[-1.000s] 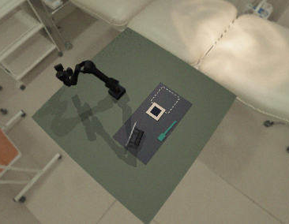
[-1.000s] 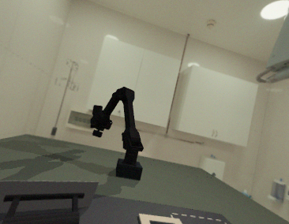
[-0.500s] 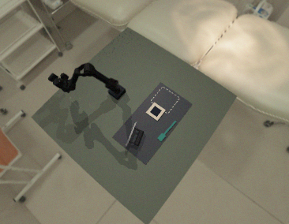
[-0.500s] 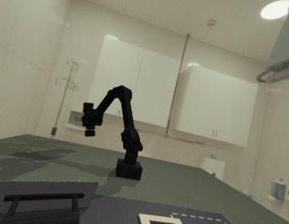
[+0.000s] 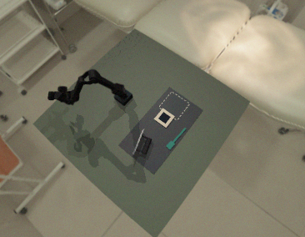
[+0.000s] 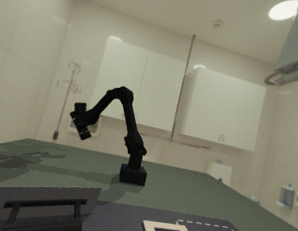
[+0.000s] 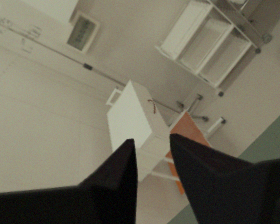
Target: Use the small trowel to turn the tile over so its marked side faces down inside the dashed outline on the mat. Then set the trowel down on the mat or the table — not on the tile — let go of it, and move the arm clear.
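Now: gripper tip 73 cm short of the dark grey mat, 50 cm to the right of it and 16 cm above it. The rest, counted from my gripper tip: teal trowel 87 cm ahead, 50 cm to the left, 14 cm below; tan tile 68 cm ahead, 56 cm to the left, 14 cm below.
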